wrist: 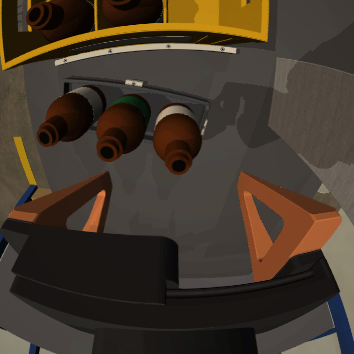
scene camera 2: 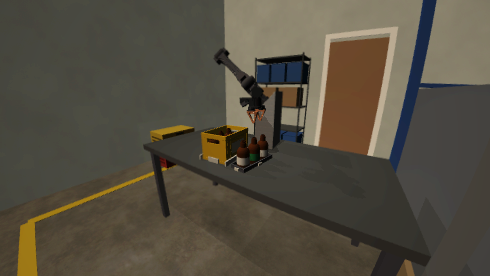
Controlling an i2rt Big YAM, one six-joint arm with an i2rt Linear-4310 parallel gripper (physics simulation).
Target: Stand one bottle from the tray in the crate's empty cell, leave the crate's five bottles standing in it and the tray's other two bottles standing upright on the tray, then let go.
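Where they show: gripper, fingertip midpoint: [wrist: 174,178] [scene camera 2: 256,122]; arm's base, link origin: [scene camera 2: 267,104].
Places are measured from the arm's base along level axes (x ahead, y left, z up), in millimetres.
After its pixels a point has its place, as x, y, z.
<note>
The yellow crate [scene camera 2: 215,148] @[530, -66, -230] [wrist: 215,29] @[298, -15, -146] stands on the table. Brown bottles [wrist: 65,21] @[461, -34, -197] stand in its left and middle near cells; the right near cell [wrist: 192,14] @[306, -66, -313] is empty. Its far row is cut off in the wrist view. The dark tray [scene camera 2: 244,170] @[535, 151, -308] [wrist: 192,99] @[288, 85, -296] beside it holds three upright brown bottles: a white-labelled one [scene camera 2: 243,155] @[512, 128, -234] [wrist: 70,120] @[462, 100, -201], a green-labelled one [scene camera 2: 254,150] @[427, 145, -228] [wrist: 122,122] @[386, 102, -203] and another white-labelled one [scene camera 2: 263,146] @[340, 157, -226] [wrist: 177,132] @[314, 110, -203] nearest the arm's base. My gripper [scene camera 2: 256,120] @[322, 94, -83] [wrist: 174,178] @[322, 94, -83] is open and empty, above the table and higher than the bottles.
A tall grey block [scene camera 2: 265,132] @[126, 56, -197] [wrist: 315,112] @[128, 39, -186] stands at the arm's base, behind the tray in the scene view. Pale strips [scene camera 2: 213,160] @[543, -75, -306] [wrist: 145,49] @[374, 6, -291] lie on the table [scene camera 2: 320,185] @[435, 522, -321] along the crate's foot. A shelf rack [scene camera 2: 308,75] stands behind.
</note>
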